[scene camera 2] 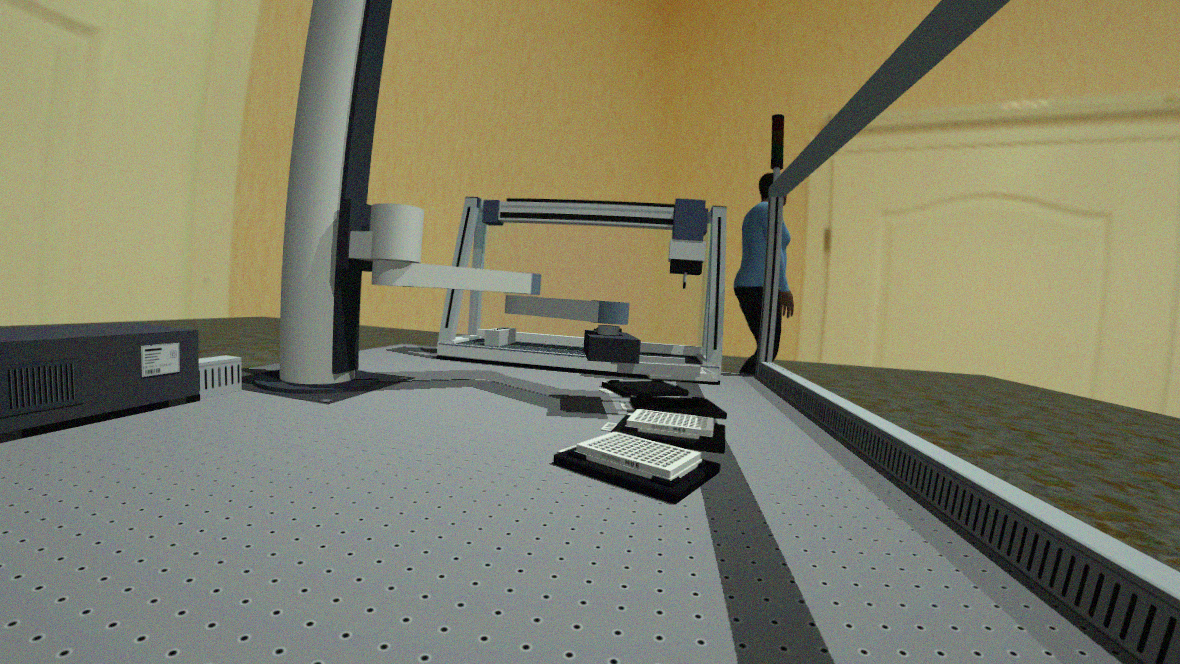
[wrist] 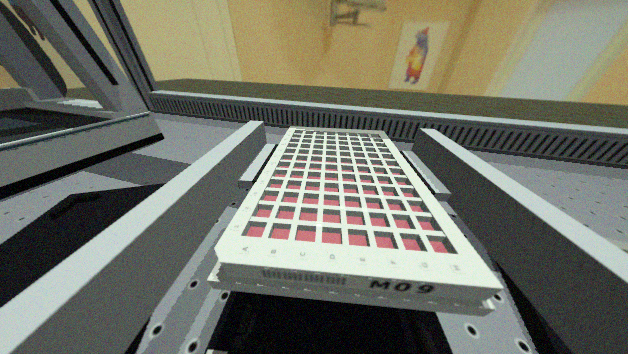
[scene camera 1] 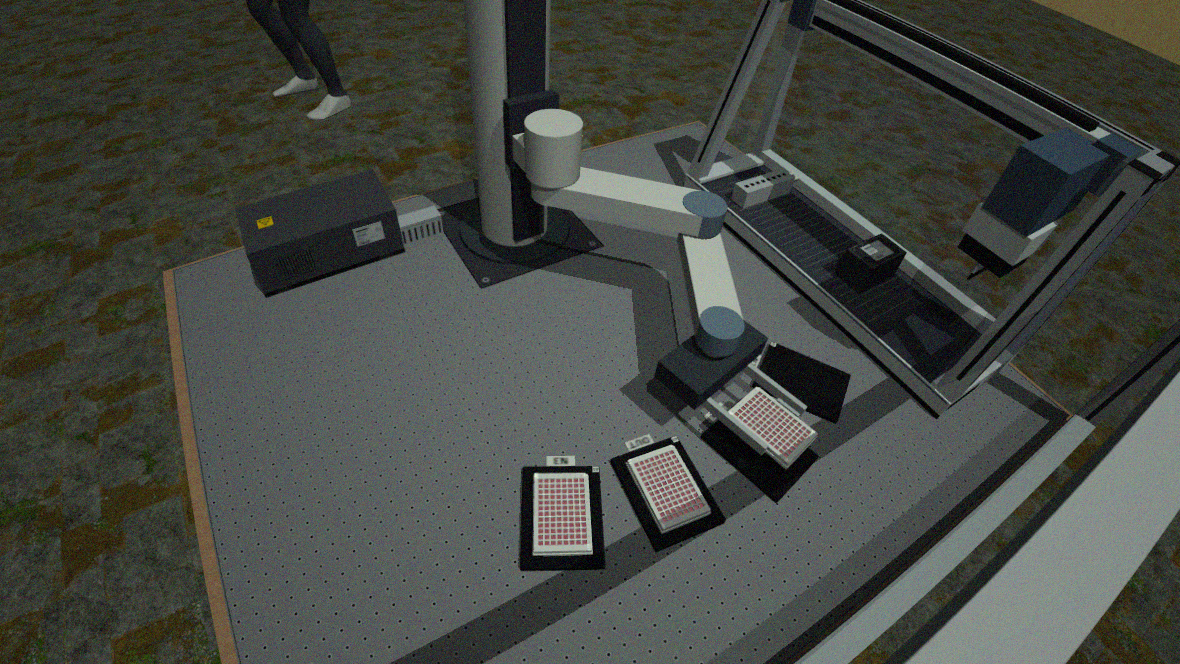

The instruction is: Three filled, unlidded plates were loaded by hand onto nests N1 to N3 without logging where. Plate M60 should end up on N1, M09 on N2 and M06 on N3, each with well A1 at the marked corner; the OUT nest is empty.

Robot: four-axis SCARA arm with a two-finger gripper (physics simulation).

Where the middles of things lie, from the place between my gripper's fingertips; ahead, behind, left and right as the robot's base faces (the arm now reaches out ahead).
Right now my hand is 2 cm past the nest N2 (scene camera 1: 756, 468) and 8 cm above it. From my hand the other things lie so: nest N3 (scene camera 1: 549, 563): 8 cm behind, 35 cm to the right, 8 cm below; dark box (scene camera 2: 112, 379): 86 cm behind, 51 cm to the right, 3 cm below; OUT nest (scene camera 1: 699, 526): 4 cm behind, 19 cm to the right, 8 cm below.
